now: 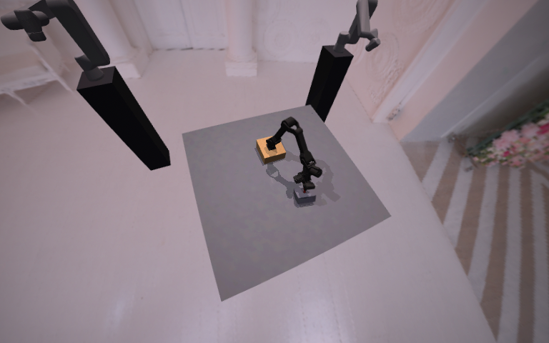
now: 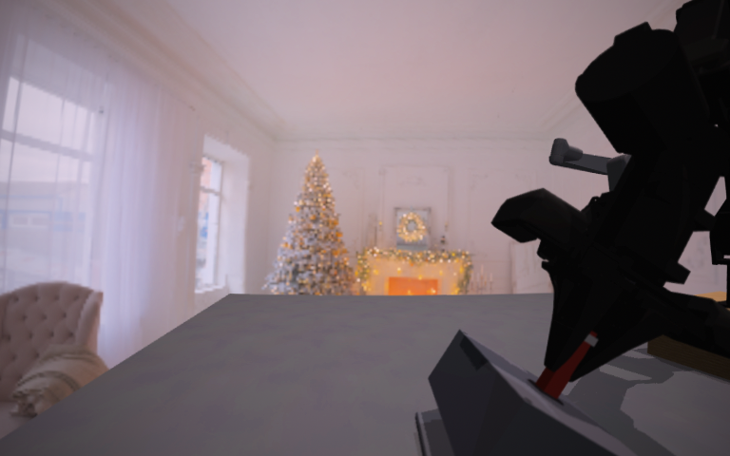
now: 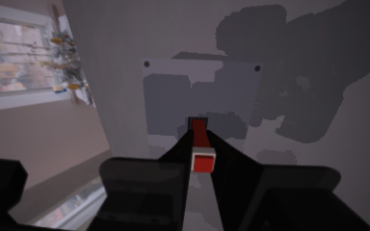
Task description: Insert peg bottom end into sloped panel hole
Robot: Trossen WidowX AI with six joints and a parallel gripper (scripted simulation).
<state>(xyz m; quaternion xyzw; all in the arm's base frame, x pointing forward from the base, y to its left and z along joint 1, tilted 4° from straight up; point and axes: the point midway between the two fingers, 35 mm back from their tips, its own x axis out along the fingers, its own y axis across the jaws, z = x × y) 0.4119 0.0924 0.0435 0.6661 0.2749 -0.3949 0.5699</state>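
The red peg is 1 cm behind my gripper tip and 1 cm above it. The rest, counted from my gripper tip: hole 1 cm ahead, 1 cm below; sloped panel 2 cm ahead, 4 cm below.
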